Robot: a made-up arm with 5 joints.
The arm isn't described. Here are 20 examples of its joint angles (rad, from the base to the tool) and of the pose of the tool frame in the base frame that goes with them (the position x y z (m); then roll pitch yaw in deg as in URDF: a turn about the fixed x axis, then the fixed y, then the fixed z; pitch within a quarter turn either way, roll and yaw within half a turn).
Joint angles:
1: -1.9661 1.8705 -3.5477 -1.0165 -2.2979
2: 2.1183 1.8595 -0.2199 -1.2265 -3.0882
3: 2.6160 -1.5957 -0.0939 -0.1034 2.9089
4: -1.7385 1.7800 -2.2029 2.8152 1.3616
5: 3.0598 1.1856 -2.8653 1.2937 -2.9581
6: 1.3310 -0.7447 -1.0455 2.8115 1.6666
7: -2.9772 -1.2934 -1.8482 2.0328 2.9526
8: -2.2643 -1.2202 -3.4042 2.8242 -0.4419
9: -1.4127 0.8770 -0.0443 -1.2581 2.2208
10: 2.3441 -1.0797 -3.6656 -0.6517 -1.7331
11: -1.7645 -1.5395 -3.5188 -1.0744 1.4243
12: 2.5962 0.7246 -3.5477 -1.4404 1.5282
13: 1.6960 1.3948 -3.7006 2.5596 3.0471
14: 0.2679 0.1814 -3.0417 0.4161 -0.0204
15: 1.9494 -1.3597 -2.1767 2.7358 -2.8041
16: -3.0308 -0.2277 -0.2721 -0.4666 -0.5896
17: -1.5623 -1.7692 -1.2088 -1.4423 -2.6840
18: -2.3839 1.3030 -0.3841 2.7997 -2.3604
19: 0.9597 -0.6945 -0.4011 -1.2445 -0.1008
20: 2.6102 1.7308 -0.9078 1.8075 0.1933
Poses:
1: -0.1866 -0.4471 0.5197 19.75 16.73 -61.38
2: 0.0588 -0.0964 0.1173 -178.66 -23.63 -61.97
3: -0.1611 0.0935 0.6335 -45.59 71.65 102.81
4: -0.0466 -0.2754 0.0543 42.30 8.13 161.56
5: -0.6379 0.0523 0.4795 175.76 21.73 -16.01
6: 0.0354 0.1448 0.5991 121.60 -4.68 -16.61
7: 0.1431 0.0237 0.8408 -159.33 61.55 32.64
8: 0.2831 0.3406 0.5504 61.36 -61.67 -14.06
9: 0.0164 -0.1030 0.1574 -160.17 14.46 154.36
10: 0.3656 -0.3745 0.3158 -129.60 -7.19 -129.78
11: 0.0837 0.4264 0.1436 171.47 1.25 177.20
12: -0.0688 0.0417 0.8315 64.26 2.20 57.69
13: -0.0575 0.4566 0.5494 178.60 -14.48 -77.23
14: 0.0977 0.0268 1.0528 0.98 -39.95 -166.18
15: 0.1000 -0.2514 0.7353 161.15 42.63 -95.06
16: -0.3379 -0.0376 0.3565 141.16 -43.15 -124.00
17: -0.0030 0.3514 0.6792 -55.76 -59.22 -29.83
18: 0.0103 0.0097 0.2703 24.62 22.79 -86.79
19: 0.1382 0.1973 0.6154 5.93 -45.62 -133.29
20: 0.0901 -0.0530 0.0838 6.15 28.69 -17.80
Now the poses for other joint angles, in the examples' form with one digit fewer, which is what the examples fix.
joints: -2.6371 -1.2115 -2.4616 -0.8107 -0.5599
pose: 0.463 0.256 0.695 -66.3 55.6 -41.2
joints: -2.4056 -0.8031 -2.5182 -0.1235 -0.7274
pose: 0.267 0.242 0.947 -11.8 12.9 -0.8
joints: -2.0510 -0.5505 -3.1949 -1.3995 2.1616
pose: 0.177 0.340 0.708 119.1 -30.4 136.8
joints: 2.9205 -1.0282 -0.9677 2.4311 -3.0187
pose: -0.135 0.030 0.615 -176.7 -24.7 -20.4
